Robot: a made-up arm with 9 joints. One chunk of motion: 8 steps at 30 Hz.
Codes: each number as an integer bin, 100 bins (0 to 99) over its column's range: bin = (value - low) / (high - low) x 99, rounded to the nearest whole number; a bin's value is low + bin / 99 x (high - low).
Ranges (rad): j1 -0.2..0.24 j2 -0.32..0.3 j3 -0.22..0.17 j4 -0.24..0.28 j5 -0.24..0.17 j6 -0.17..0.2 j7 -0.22..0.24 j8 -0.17..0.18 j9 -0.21..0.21
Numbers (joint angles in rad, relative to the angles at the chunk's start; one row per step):
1: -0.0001 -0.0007 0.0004 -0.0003 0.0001 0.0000 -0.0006 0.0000 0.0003
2: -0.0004 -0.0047 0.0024 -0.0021 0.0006 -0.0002 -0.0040 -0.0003 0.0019
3: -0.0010 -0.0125 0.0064 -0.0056 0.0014 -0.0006 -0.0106 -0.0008 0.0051
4: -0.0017 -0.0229 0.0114 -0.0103 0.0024 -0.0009 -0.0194 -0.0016 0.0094
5: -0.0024 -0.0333 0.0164 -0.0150 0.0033 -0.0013 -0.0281 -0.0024 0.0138
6: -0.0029 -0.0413 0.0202 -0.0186 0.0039 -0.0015 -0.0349 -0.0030 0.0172
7: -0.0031 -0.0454 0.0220 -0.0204 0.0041 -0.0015 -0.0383 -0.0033 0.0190
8: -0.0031 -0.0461 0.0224 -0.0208 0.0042 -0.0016 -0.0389 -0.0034 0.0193
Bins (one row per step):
1: 45 51 56 46 58 45 47 48 50
2: 45 50 56 45 58 45 46 48 50
3: 45 49 57 45 58 45 45 48 51
4: 45 47 59 44 59 45 43 48 52
5: 44 46 60 43 59 45 41 47 53
6: 44 45 61 42 59 45 40 47 54
7: 44 44 61 42 59 45 39 47 54
8: 44 44 62 42 59 45 39 47 54

